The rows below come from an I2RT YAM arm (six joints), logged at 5 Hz.
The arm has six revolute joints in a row. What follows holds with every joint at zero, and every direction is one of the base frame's.
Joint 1 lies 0.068 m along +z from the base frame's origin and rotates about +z.
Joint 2 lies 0.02 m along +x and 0.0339 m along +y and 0.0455 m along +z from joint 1 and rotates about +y.
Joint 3 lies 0.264 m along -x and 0.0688 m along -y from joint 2 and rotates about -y.
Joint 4 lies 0.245 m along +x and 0.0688 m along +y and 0.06 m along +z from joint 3 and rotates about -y.
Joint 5 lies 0.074 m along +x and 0.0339 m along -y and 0.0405 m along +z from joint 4 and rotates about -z.
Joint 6 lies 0.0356 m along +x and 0.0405 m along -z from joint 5 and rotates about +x.
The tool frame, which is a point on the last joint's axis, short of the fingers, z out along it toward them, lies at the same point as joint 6; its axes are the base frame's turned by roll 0, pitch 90 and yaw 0 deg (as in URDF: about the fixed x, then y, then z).
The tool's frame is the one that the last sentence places.
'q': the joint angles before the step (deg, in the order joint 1, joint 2, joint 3, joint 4, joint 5, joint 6). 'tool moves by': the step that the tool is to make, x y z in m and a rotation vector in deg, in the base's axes. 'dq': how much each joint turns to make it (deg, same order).
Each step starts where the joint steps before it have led.
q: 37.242 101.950 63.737 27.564 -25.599 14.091
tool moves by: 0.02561 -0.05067 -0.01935 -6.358 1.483 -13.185
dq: -7.456 -0.682 -2.896 -3.760 6.630 -3.235
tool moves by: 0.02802 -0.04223 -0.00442 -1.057 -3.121 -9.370
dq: -6.904 1.513 -0.058 3.402 3.006 -1.650
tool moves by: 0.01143 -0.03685 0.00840 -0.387 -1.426 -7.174
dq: -5.296 -1.412 -0.107 -0.200 2.031 -0.380
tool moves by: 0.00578 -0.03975 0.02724 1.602 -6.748 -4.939
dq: -5.794 -2.938 0.112 3.802 -0.805 -0.320
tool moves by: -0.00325 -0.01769 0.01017 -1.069 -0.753 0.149
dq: -2.679 -2.202 -0.079 -2.012 -2.668 -1.575
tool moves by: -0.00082 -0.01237 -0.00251 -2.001 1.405 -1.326
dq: -1.808 -0.621 -0.280 -2.595 -0.234 -1.918
